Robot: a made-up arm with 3 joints. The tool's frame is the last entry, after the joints.
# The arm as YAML. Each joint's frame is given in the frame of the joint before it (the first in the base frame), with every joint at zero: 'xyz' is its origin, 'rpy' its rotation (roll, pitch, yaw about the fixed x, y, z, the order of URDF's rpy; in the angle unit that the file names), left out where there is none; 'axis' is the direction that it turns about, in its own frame. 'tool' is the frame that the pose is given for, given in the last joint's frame.
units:
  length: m
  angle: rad
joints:
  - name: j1
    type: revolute
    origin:
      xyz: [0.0, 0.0, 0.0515]
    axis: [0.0, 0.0, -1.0]
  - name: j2
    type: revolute
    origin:
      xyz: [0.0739, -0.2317, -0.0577]
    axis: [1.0, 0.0, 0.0]
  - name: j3
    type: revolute
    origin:
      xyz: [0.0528, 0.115, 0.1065]
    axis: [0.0, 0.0, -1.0]
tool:
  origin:
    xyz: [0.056, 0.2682, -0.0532]
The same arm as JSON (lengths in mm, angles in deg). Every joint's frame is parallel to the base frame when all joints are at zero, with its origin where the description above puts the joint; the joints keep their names.
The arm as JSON. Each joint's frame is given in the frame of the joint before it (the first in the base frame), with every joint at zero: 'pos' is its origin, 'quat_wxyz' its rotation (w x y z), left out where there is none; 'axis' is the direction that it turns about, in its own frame. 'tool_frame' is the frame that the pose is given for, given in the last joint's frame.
{"length_unit": "mm", "angle_unit": "deg", "joints": [{"joint": "j1", "pos": [0.0, 0.0, 51.5], "axis": "-z"}, {"joint": "j2", "pos": [73.9, -231.7, -57.7], "axis": "+x"}, {"joint": "j3", "pos": [52.8, 115.0, 106.5], "axis": "-z"}], "tool_frame": {"pos": [56.0, 268.2, -53.2]}}
